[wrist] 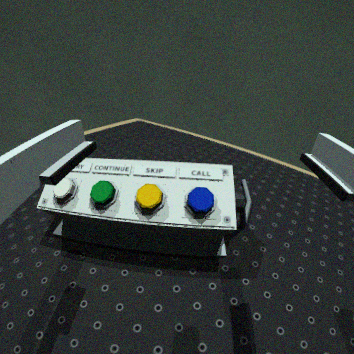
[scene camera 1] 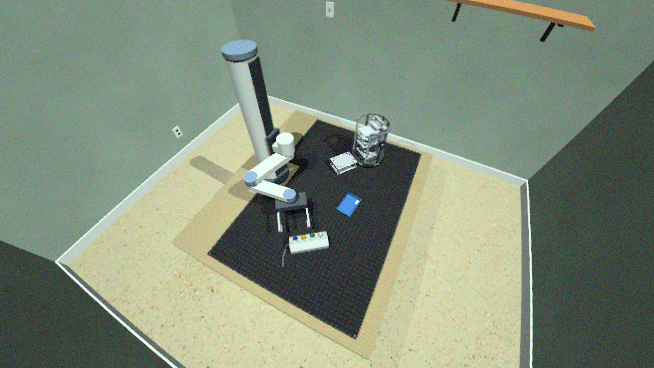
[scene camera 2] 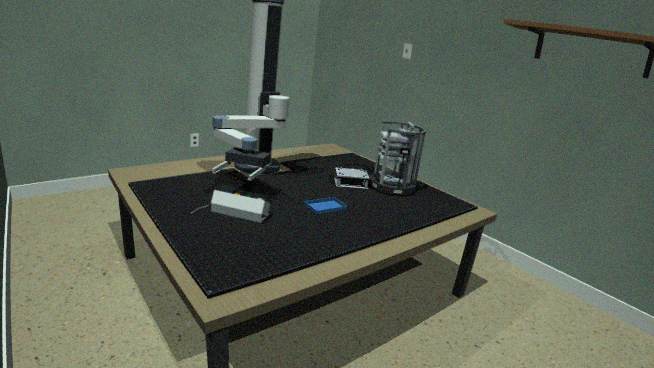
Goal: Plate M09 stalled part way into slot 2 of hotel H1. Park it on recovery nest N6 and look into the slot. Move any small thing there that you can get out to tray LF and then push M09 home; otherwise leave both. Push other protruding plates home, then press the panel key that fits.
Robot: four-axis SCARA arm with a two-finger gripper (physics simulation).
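Places are measured from the arm's base along level axes (x right, y ahead, z up), in millimetres.
Where they show: gripper, fingertip midpoint: point(wrist: 200, 135) point(scene camera 1: 294, 229) point(scene camera 2: 231, 174); arm's base, link origin: point(scene camera 1: 272, 173).
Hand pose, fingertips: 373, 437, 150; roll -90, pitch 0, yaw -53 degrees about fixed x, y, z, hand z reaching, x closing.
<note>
Each offset is from my fingertips to the top centre of the thing, as dx, dy, dz. "spot": to the spot under its first point.
My gripper point(scene camera 1: 294, 227) point(scene camera 2: 232, 175) point(wrist: 200, 135) is open and empty, above and behind the key panel {-4, +82, -53} point(scene camera 1: 309, 245) point(scene camera 2: 239, 206) point(wrist: 176, 202). In the wrist view the panel has a white key {-67, +128, -62} point(wrist: 64, 191), its label partly hidden by a finger, a green CONTINUE key {-37, +88, -62} point(wrist: 103, 193), a yellow SKIP key {-7, +48, -62} point(wrist: 149, 197) and a blue CALL key {+24, +9, -62} point(wrist: 201, 200). Hotel H1 {spot: -738, +190, -102} point(scene camera 1: 369, 164) point(scene camera 2: 397, 191) holds several pale plates, too small to read. Nest N6 {-668, +9, -67} point(scene camera 1: 344, 161) point(scene camera 2: 352, 173) shows no plate I can make out. Blue tray LF {-362, +186, -119} point(scene camera 1: 346, 205) point(scene camera 2: 325, 205) has a small white patch at one end; label or thing, I cannot tell.
The arm's column point(scene camera 1: 246, 102) point(scene camera 2: 258, 65) stands at the table's back left. A grey cable {spot: +131, -13, -131} point(scene camera 1: 283, 256) point(scene camera 2: 199, 209) point(wrist: 247, 200) runs from the panel's side. Tray LF lies between the panel and nest N6. The hotel stands beside N6, near the mat's far edge.
</note>
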